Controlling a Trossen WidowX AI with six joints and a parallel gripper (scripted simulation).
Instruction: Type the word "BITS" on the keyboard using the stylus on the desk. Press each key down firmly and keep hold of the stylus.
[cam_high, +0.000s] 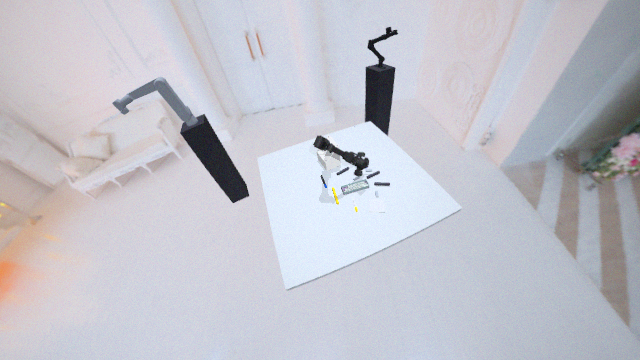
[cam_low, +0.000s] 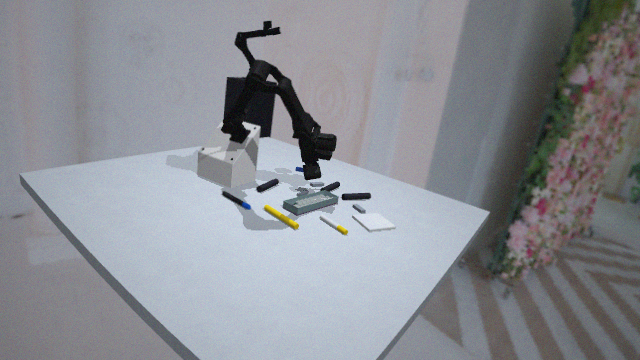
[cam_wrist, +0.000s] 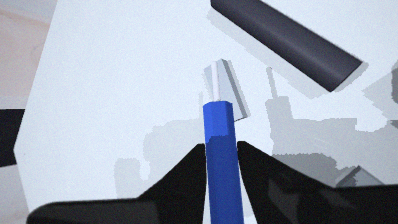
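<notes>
The blue stylus lies 10 mm to the left of my gripper tip and 10 mm ahead of it. Also, from my gripper tip: yellow marker (320 mm to the right, 90 mm ahead, 60 mm below); grey block (60 mm below, 50 mm to the left, 10 mm ahead); white pad (330 mm ahead, 110 mm to the right, 60 mm below).
</notes>
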